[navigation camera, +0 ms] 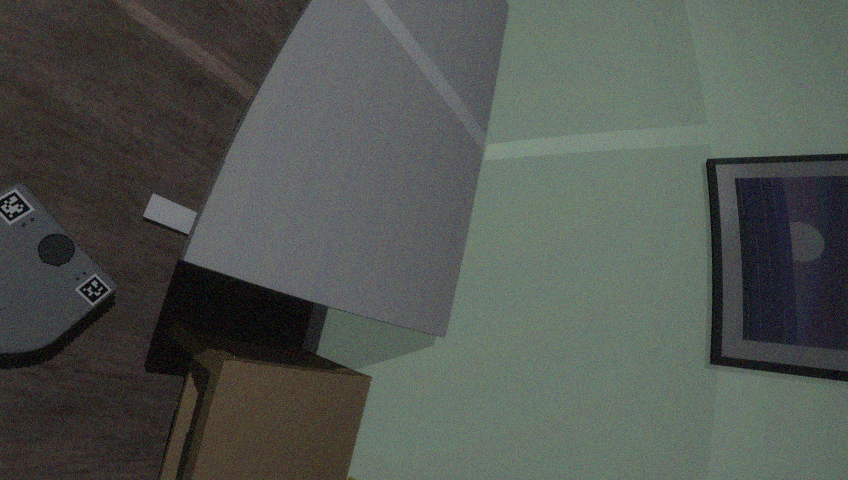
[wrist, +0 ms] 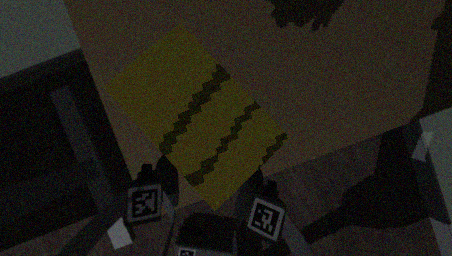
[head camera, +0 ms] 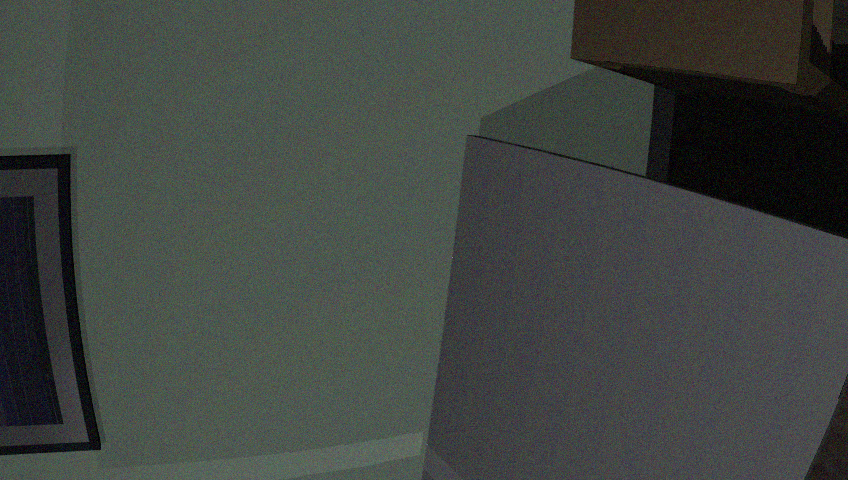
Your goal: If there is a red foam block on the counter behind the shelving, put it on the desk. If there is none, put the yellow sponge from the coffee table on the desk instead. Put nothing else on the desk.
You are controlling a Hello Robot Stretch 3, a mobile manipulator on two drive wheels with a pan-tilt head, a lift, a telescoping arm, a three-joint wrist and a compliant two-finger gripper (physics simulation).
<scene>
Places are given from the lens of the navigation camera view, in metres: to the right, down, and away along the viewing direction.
brown low table (navigation camera: pixel 242 404): -0.46, 0.41, 0.74
desk (navigation camera: pixel 349 181): -0.15, -0.12, 0.68
dark-framed picture (navigation camera: pixel 771 217): 0.86, -0.06, 0.65
The marked spots on the brown low table and the desk are 0.62 m apart.
</scene>
